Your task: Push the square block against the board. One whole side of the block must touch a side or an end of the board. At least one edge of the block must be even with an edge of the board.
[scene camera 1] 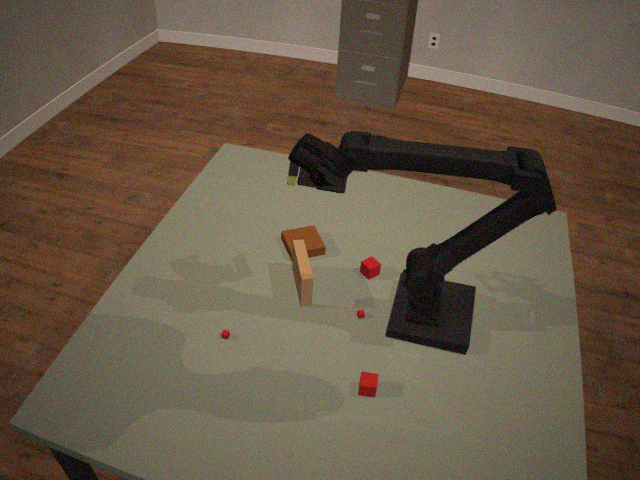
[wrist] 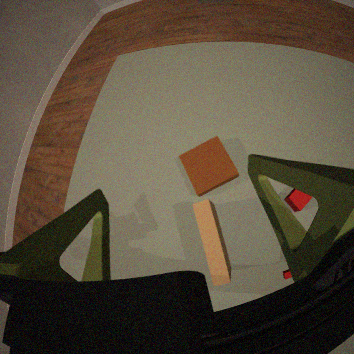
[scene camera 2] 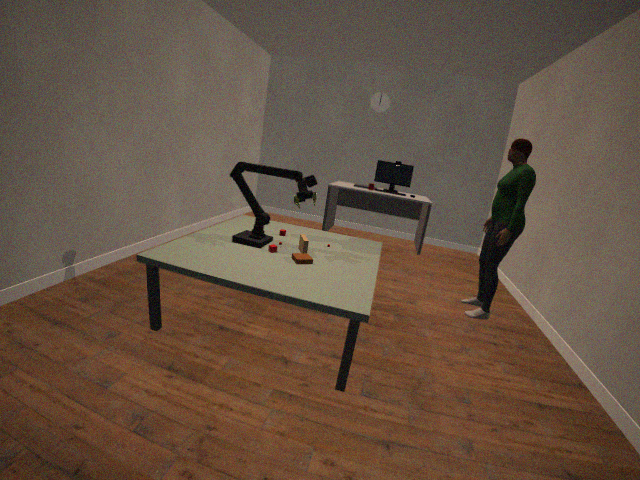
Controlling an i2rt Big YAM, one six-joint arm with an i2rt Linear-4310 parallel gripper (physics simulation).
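Pixels of known places: gripper, fingertip midpoint: (scene camera 1: 309, 176) (wrist: 176, 179) (scene camera 2: 307, 206); arm's base, link origin: (scene camera 1: 423, 307) (wrist: 351, 258) (scene camera 2: 257, 236).
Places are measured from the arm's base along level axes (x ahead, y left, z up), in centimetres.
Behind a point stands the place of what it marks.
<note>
The square block (scene camera 1: 306, 236) {x 36.5, y -21.1, z -0.6 cm} (scene camera 2: 302, 258) {x 38.0, y -23.6, z -0.5 cm} (wrist: 209, 165) {x 36.6, y -19.3, z -0.5 cm} is orange-brown and lies flat on the table. The board (scene camera 1: 302, 266) {x 33.1, y -0.4, z 6.8 cm} (scene camera 2: 303, 243) {x 35.0, y -10.5, z 4.8 cm} (wrist: 212, 242) {x 33.5, y -3.6, z 6.8 cm} is light tan and stands upright on a narrow side, with one end toward the block. In the wrist view the block is turned at an angle to the board, with a corner near the board's end; whether they touch at the table is unclear. My gripper (scene camera 2: 306, 205) {x 34.2, y -9.9, z 28.7 cm} (wrist: 176, 179) {x 34.2, y -9.9, z 28.7 cm} is open and empty, high above the table. In scene camera 1 one fingertip shows and the other is hidden.
A larger red cube (scene camera 1: 370, 267) {x 16.0, y -11.5, z 0.4 cm} (scene camera 2: 272, 248) {x 16.4, y -15.7, z -0.7 cm} (wrist: 298, 199) {x 16.4, y -12.9, z 0.4 cm} lies between the block and the arm's base (scene camera 1: 431, 315) {x -2.0, y 3.9, z 1.7 cm}. Another larger red cube (scene camera 1: 368, 384) {x 10.9, y 27.8, z 0.4 cm} (scene camera 2: 282, 232) {x 11.3, y 24.3, z -0.8 cm} and two tiny ones (scene camera 1: 360, 313) {x 16.2, y 4.1, z -2.0 cm} (scene camera 1: 225, 334) {x 48.1, y 19.7, z -2.0 cm} also lie on the table (scene camera 1: 465, 413) {x -12.9, y 28.5, z -3.6 cm}.
</note>
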